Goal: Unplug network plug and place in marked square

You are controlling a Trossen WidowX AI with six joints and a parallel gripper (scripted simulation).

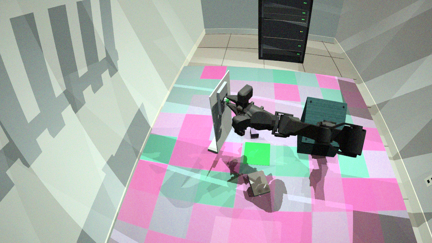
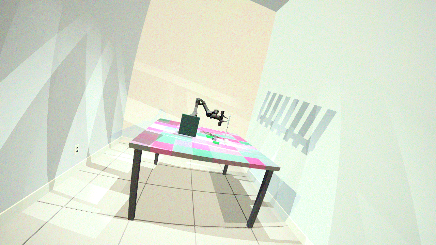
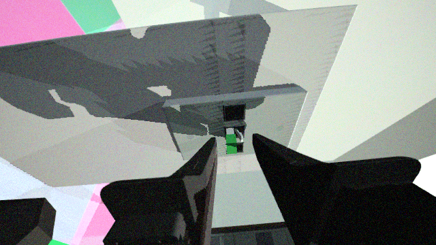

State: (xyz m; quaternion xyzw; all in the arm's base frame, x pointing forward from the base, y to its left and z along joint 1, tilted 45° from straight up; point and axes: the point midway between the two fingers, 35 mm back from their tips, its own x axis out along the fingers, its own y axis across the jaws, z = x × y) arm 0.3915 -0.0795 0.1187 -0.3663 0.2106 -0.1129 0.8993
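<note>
Right now the marked green square is 260 mm below my gripper tip, 140 mm behind it and 50 mm to the left of it. From my gripper tip the other things lie so: small pale block: 250 mm below, 110 mm behind, 60 mm to the right; green network plug: 10 mm ahead; upright grey panel: 110 mm below, 30 mm ahead, 10 mm to the right.
</note>
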